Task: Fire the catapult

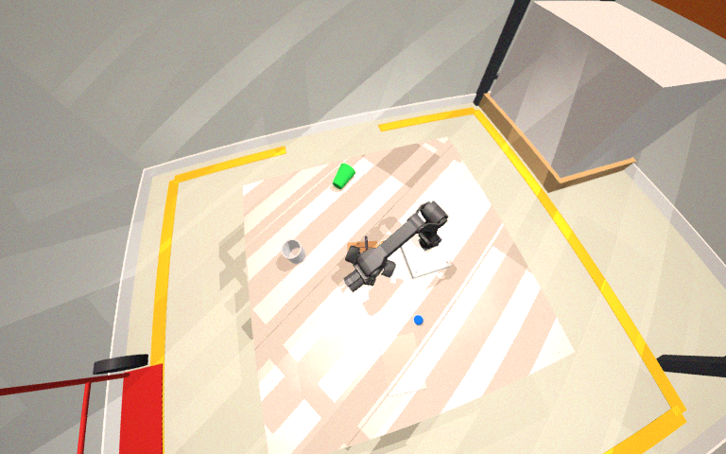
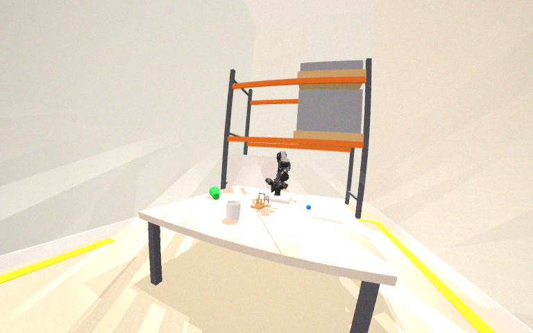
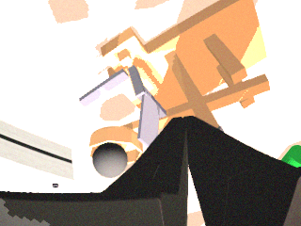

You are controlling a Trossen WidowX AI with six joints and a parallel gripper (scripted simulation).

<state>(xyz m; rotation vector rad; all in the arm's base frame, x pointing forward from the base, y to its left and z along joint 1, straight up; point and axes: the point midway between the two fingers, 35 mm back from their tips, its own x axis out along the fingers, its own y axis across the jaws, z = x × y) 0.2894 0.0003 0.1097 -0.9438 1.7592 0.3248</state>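
Now: gripper tip 10 cm past the dark ball, 6 cm above it and 5 cm to the left of it. The rest, counted from my gripper tip: white mug 30 cm ahead, 18 cm to the right, 10 cm below; blue ball 30 cm to the left, 10 cm below, 10 cm behind; wooden catapult 7 cm below, 5 cm to the right, 3 cm behind.
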